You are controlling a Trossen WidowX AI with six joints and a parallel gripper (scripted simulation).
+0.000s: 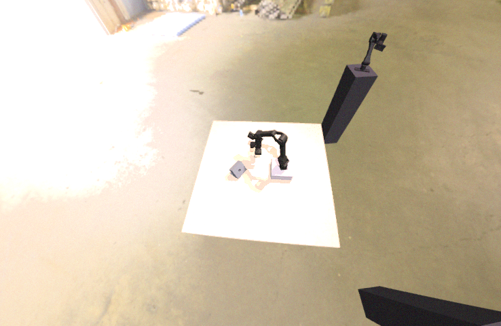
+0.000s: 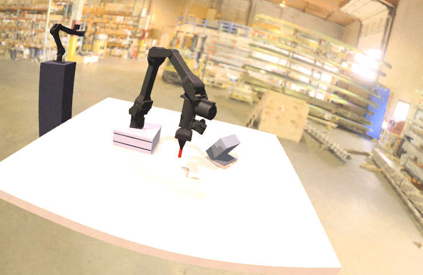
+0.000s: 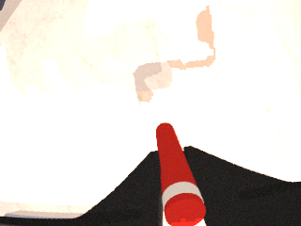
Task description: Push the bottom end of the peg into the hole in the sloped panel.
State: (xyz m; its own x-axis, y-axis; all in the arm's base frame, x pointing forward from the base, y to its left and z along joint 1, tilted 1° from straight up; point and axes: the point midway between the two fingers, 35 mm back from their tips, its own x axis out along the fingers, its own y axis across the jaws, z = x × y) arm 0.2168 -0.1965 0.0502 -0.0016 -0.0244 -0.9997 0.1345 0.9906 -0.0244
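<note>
The sloped grey panel is 22 cm ahead of my gripper tip, 17 cm to the left of it and 3 cm below it. The rest, counted from my gripper tip: round red peg 2 cm above.
</note>
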